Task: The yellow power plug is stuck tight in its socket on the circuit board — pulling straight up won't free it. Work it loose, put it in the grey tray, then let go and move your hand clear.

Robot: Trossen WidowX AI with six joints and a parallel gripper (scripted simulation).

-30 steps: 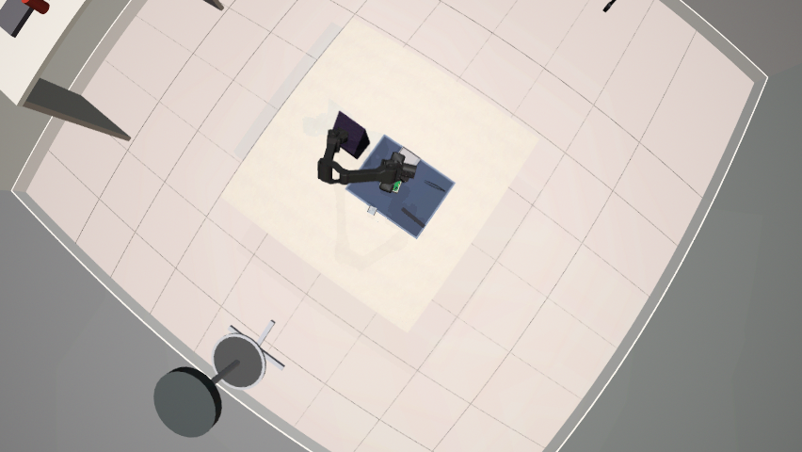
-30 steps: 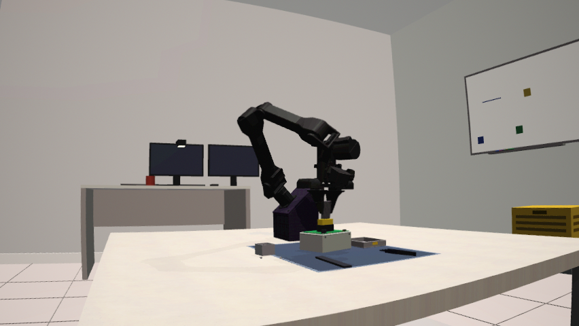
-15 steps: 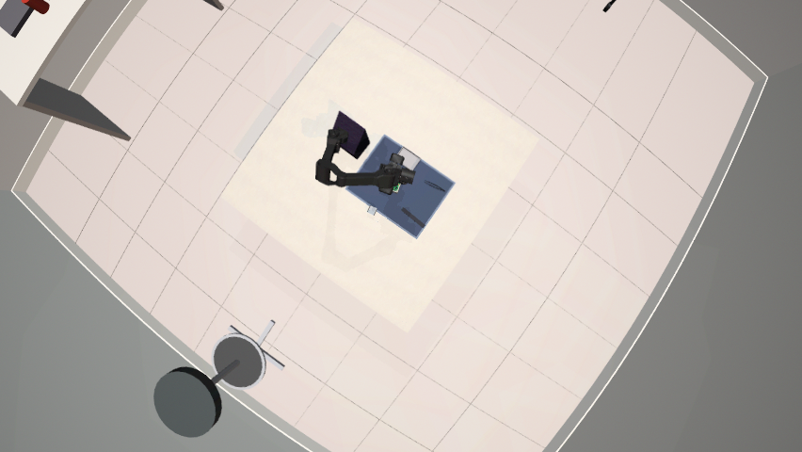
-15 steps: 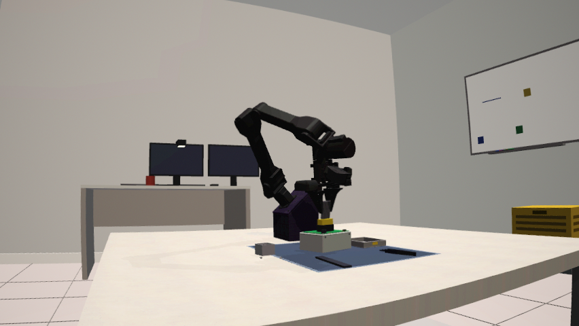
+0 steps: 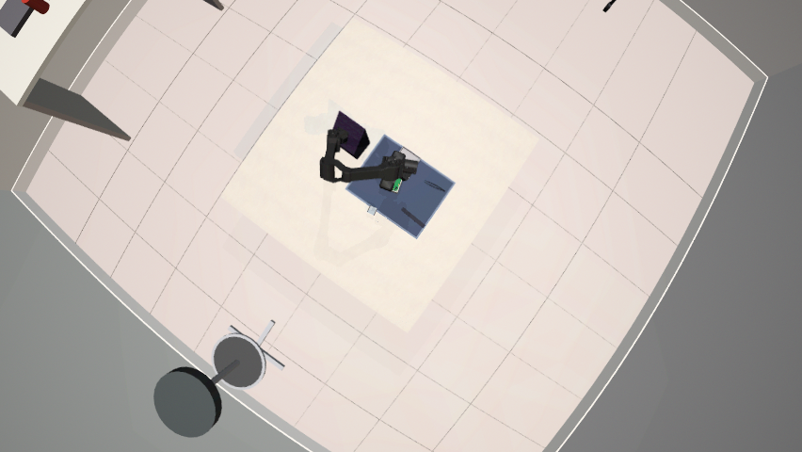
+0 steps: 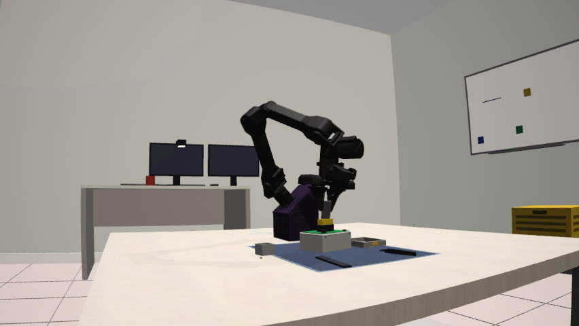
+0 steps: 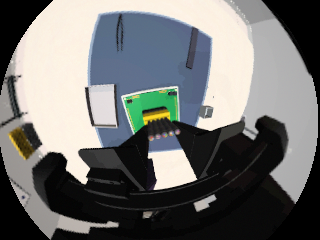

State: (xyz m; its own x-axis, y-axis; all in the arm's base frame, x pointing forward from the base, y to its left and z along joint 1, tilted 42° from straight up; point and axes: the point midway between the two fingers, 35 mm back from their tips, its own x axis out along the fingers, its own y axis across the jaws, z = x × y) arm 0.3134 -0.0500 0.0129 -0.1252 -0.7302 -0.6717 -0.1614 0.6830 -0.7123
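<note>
Now: the yellow power plug 3 cm below my gripper tip. From my gripper tip the other things lie so: grey tray (1 cm ahead, 14 cm to the left, 11 cm below); blue mat (5 cm ahead, 11 cm below).
</note>
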